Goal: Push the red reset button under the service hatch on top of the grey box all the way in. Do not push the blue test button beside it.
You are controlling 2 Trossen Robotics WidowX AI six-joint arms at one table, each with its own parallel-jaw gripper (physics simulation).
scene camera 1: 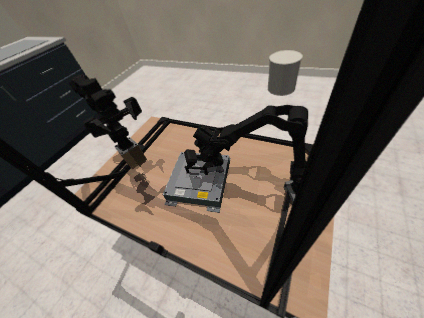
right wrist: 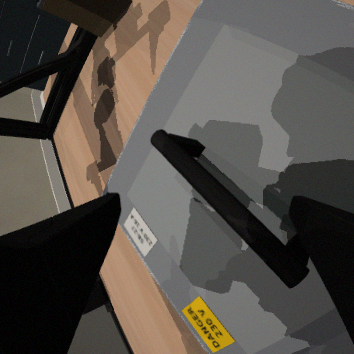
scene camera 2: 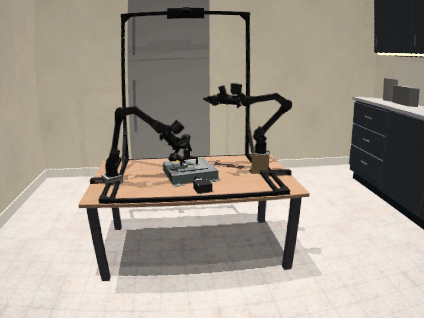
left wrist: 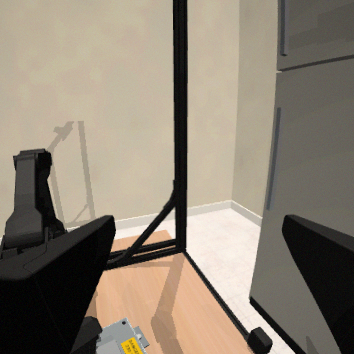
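Observation:
The grey box (scene camera 1: 175,182) (scene camera 2: 200,176) (left wrist: 112,336) (right wrist: 135,130) sits on the table. On its top the flat hatch (right wrist: 235,95) lies down, with a black bar handle (right wrist: 220,200) standing over it. Neither the red nor the blue button shows in any view. My right gripper (scene camera 1: 196,169) (scene camera 2: 186,161) (right wrist: 206,203) is open and empty, low over the box top; in the right wrist view the handle runs slantwise across the space between its fingers. My left gripper (scene camera 2: 206,99) (left wrist: 199,223) is open and empty, raised high above the table and away from the box.
A yellow danger label (scene camera 1: 202,195) (right wrist: 208,324) and a white label (scene camera 1: 180,192) (right wrist: 140,232) are on the box's edge. A small black block (scene camera 2: 202,185) is near the table edge. A brown block (scene camera 2: 260,163) supports my left arm. A black frame (scene camera 2: 248,65) rises from the table.

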